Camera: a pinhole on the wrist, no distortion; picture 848 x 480 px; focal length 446.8 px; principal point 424.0 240.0 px. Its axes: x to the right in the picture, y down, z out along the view. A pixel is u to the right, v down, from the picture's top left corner.
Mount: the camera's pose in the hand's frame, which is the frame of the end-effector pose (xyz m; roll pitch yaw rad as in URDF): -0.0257 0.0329 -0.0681 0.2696 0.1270 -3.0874
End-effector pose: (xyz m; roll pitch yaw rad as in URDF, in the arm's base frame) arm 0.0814 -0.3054 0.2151 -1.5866 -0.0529 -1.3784
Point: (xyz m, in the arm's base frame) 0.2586 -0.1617 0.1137
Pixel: 499 260
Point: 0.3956 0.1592 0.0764
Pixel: 691 275
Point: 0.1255 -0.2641 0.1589
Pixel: 398 283
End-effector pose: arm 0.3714 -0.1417 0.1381 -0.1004 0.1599 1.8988
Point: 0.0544 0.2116 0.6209
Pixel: 66 302
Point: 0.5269 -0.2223 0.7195
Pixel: outside the picture
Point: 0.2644 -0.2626 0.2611
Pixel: 512 151
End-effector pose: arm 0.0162 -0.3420 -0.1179 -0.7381 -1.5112 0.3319
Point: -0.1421 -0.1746 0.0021
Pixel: 127 284
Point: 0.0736 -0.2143 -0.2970
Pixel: outside the picture
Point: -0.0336 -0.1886 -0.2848
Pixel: 672 130
